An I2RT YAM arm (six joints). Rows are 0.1 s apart.
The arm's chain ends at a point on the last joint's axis. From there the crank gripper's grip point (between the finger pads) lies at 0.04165 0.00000 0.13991 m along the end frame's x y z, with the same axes.
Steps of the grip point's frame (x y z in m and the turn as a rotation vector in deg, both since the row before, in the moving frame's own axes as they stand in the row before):
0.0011, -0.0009, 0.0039, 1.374, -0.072, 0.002
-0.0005, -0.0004, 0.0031, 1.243, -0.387, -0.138
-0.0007, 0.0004, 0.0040, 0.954, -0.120, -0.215
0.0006, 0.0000, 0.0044, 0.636, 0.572, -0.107
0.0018, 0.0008, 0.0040, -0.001, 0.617, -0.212
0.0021, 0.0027, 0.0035, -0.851, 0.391, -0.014
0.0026, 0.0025, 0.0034, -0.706, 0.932, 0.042
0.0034, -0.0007, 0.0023, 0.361, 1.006, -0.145
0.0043, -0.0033, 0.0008, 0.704, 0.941, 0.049
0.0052, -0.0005, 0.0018, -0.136, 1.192, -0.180
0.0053, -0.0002, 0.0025, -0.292, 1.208, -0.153
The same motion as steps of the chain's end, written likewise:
0.0013, 0.0025, 0.0039, 1.374, -0.072, 0.002
0.0004, 0.0027, 0.0029, 1.243, -0.387, -0.138
-0.0004, 0.0029, 0.0039, 0.954, -0.120, -0.215
-0.0008, 0.0016, 0.0048, 0.636, 0.572, -0.107
0.0003, 0.0010, 0.0045, -0.001, 0.617, -0.212
0.0011, 0.0006, 0.0038, -0.851, 0.391, -0.014
0.0003, 0.0007, 0.0041, -0.706, 0.932, 0.042
0.0010, 0.0003, 0.0031, 0.361, 1.006, -0.145
0.0020, -0.0016, 0.0015, 0.704, 0.941, 0.049
0.0023, -0.0007, 0.0027, -0.136, 1.192, -0.180
0.0024, -0.0008, 0.0034, -0.292, 1.208, -0.153

